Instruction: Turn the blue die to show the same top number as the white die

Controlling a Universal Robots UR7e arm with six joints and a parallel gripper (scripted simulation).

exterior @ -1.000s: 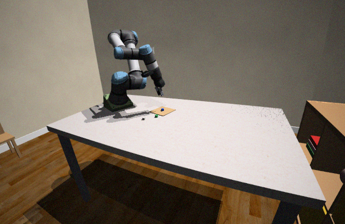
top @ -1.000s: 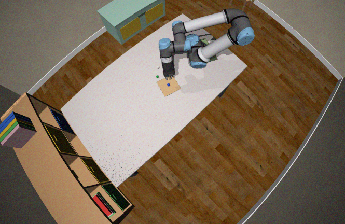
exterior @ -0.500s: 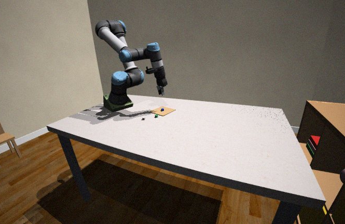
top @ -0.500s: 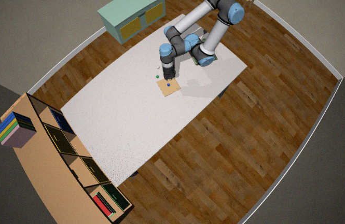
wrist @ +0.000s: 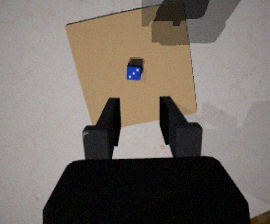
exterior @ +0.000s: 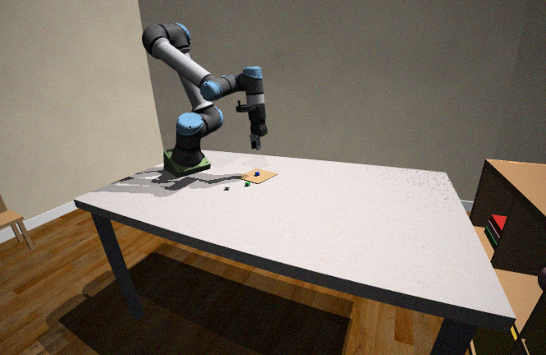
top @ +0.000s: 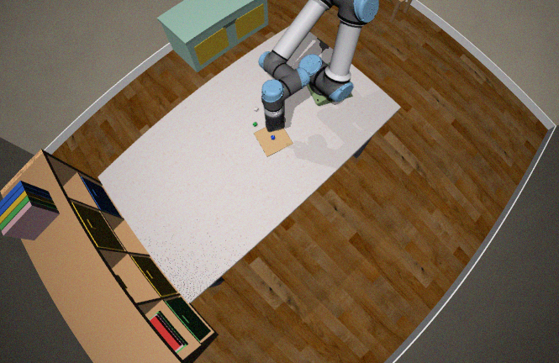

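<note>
The blue die is 1 cm to the right of my hand and 13 cm below it. The rest, counted from my hand: green die (1 cm ahead, 12 cm to the right, 14 cm below); then white die (6 cm behind, 18 cm to the right, 14 cm below); then tan mat (1 cm to the right, 14 cm below).
</note>
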